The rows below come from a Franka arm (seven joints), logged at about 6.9 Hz.
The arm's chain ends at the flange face. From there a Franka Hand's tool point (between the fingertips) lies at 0.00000 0.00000 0.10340 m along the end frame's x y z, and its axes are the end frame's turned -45 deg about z.
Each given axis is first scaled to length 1.
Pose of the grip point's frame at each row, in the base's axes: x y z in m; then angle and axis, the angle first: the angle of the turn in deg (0 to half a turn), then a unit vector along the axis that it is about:
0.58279, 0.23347, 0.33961, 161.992, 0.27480, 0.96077, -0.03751
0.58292, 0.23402, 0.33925, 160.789, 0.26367, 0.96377, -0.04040
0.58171, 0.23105, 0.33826, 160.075, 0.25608, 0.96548, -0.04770
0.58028, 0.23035, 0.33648, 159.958, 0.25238, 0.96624, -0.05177
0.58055, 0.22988, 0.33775, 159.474, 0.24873, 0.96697, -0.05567
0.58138, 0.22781, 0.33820, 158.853, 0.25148, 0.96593, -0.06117
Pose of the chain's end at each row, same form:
0.55416, 0.24952, 0.43766, 161.729, 0.62178, 0.78276, 0.02599
0.55227, 0.25082, 0.43656, 160.494, 0.61269, 0.78985, 0.02745
0.55014, 0.24931, 0.43501, 159.515, 0.60659, 0.79468, 0.02317
0.54866, 0.24932, 0.43308, 159.229, 0.60363, 0.79702, 0.01982
0.54826, 0.24968, 0.43396, 158.612, 0.60068, 0.79929, 0.01788
0.54842, 0.24900, 0.43389, 157.798, 0.60304, 0.79757, 0.01495

